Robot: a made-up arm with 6 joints.
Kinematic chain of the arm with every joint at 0, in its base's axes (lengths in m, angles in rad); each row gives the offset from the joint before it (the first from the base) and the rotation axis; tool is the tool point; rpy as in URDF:
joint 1: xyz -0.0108 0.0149 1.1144 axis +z
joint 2: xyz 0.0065 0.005 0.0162 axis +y
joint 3: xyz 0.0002 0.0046 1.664 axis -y
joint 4: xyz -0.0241 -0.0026 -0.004 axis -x
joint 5: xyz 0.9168 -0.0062 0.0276 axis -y
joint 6: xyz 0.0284 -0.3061 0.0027 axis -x
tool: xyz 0.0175 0.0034 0.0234 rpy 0 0 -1.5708
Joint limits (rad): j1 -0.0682..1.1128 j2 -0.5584..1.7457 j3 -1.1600..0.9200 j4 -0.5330..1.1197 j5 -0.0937..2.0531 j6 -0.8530..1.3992
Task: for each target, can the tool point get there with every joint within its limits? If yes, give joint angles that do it. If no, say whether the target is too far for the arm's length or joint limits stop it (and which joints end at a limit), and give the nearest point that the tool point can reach.
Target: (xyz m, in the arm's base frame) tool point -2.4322 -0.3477 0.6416
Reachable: no: joint limits stop it (at a limit: joint 1, joint 2, joint 3, joint 4, joint 5) | nearest point -0.2710 -0.2720 1.9608 | short by 2.533 m
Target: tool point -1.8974 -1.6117 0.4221
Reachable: no: joint limits stop it (at a limit: joint 1, joint 2, joint 3, joint 4, joint 5, joint 6) | nearest point -0.2706 -0.2731 1.9602 | short by 2.608 m
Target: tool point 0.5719 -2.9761 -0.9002
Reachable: no: too far | nearest point 1.1930 -0.3917 -0.0022 | short by 2.806 m
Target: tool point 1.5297 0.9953 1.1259
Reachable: yes | joints 0.6421 1.0143 -0.4240 0.8927 0.2993 -0.1558
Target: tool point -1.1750 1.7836 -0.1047
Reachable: no: joint limits stop it (at a limit: joint 1, joint 2, joint 4) | nearest point 0.5470 1.0283 0.0337 | short by 1.885 m
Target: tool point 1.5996 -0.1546 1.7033
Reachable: yes | joints 0.0555 0.6920 -0.3927 0.2480 1.6460 0.8663
